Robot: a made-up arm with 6 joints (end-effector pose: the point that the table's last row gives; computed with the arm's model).
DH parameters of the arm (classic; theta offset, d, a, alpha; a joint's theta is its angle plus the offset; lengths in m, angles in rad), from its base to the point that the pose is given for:
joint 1: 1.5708 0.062 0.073 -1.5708
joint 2: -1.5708 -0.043 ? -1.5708
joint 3: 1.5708 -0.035 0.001 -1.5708
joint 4: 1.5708 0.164 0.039 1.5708
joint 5: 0 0.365 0.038 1.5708
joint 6: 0.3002 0 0.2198 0
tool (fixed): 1.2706 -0.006 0 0
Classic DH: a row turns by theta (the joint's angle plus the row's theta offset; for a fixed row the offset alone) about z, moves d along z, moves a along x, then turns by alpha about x.
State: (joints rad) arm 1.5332 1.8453 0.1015 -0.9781 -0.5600 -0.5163
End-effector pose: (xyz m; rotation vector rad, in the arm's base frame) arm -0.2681 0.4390 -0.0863 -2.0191 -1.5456 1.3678
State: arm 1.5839 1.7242 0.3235 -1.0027 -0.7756 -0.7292
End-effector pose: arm -0.2749 0.3496 -0.0504 -1.8044 -1.6839 1.3344
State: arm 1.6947 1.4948 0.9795 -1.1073 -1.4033 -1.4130
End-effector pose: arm -0.2754 0.0591 -0.0085 -1.1664 -1.9066 1.3147
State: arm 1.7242 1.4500 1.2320 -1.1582 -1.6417 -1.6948
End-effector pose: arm -0.2751 -0.0497 0.0012 -0.8938 -1.9110 1.2992
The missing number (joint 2, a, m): 0.318
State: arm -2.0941 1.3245 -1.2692 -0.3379 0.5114 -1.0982
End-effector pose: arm 0.2572 -0.5785 0.3350 -1.1331 -0.0567 -1.6799
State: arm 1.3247 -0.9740 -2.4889 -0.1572 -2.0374 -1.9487
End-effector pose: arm 0.3764 -0.0842 0.3172 -0.3060 0.6648 2.9265
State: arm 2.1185 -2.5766 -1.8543 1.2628 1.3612 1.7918
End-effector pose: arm -0.2970 -0.0733 -0.6576 0.6611 -0.5921 -0.6970
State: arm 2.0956 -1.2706 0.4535 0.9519 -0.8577 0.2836
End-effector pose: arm 0.2109 0.3062 -0.3770 -0.8659 0.9297 2.0367
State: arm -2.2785 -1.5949 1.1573 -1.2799 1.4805 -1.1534
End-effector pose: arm 0.1411 0.1842 0.2018 1.8723 -0.0411 0.5301
